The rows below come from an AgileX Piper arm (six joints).
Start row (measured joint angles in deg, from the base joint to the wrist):
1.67 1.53 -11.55 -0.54 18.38 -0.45
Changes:
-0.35 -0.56 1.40 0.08 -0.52 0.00
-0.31 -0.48 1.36 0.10 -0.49 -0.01
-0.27 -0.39 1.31 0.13 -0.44 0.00
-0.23 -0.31 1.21 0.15 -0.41 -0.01
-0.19 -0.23 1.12 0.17 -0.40 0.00
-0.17 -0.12 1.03 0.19 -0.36 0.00
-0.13 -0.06 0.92 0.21 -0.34 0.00
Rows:
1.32 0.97 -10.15 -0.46 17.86 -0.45
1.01 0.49 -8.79 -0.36 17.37 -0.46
0.74 0.10 -7.48 -0.23 16.93 -0.46
0.51 -0.21 -6.27 -0.08 16.52 -0.47
0.32 -0.44 -5.15 0.09 16.12 -0.47
0.15 -0.56 -4.12 0.28 15.76 -0.47
0.02 -0.62 -3.20 0.49 15.42 -0.47

